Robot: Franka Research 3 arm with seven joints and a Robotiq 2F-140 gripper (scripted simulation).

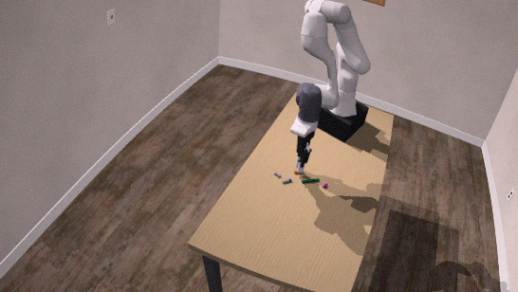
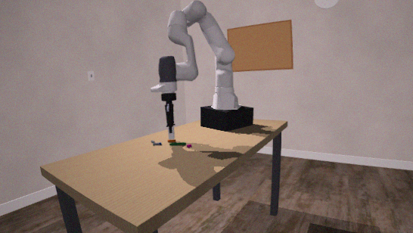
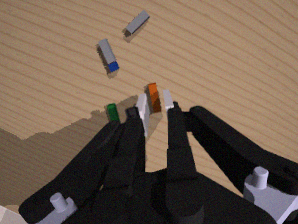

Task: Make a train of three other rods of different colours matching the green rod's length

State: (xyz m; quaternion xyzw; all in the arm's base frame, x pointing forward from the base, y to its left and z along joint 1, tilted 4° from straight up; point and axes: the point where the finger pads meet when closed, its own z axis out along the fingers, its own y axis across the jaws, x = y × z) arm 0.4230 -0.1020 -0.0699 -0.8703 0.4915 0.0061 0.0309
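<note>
My hand is 50 mm above the orange rod. Also, from my hand: magenta rod (140 mm to the left, 50 mm below, 40 mm ahead); green rod (60 mm to the left, 50 mm below, 40 mm ahead); blue rod (70 mm ahead, 50 mm below, 20 mm to the right).
</note>
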